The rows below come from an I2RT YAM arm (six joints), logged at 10 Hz.
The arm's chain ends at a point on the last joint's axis. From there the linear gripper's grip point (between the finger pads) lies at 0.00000 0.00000 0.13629 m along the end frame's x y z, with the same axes.
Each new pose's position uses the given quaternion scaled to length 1; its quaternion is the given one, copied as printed.
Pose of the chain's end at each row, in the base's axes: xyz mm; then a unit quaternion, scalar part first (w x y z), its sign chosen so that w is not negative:
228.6, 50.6, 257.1, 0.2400, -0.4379, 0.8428, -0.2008
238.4, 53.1, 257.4, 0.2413, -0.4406, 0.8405, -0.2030
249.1, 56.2, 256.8, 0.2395, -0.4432, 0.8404, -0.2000
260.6, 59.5, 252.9, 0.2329, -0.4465, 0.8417, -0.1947
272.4, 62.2, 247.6, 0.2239, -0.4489, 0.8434, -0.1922
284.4, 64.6, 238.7, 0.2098, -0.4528, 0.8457, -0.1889
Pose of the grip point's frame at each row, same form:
307.7, 33.1, 147.5, 0.2400, -0.4379, 0.8428, -0.2008
318.1, 35.6, 148.2, 0.2413, -0.4406, 0.8405, -0.2030
328.1, 39.3, 147.0, 0.2395, -0.4432, 0.8404, -0.2000
337.7, 43.2, 141.7, 0.2329, -0.4465, 0.8417, -0.1947
347.4, 45.4, 135.0, 0.2239, -0.4489, 0.8434, -0.1922
356.1, 46.9, 124.1, 0.2098, -0.4528, 0.8457, -0.1889

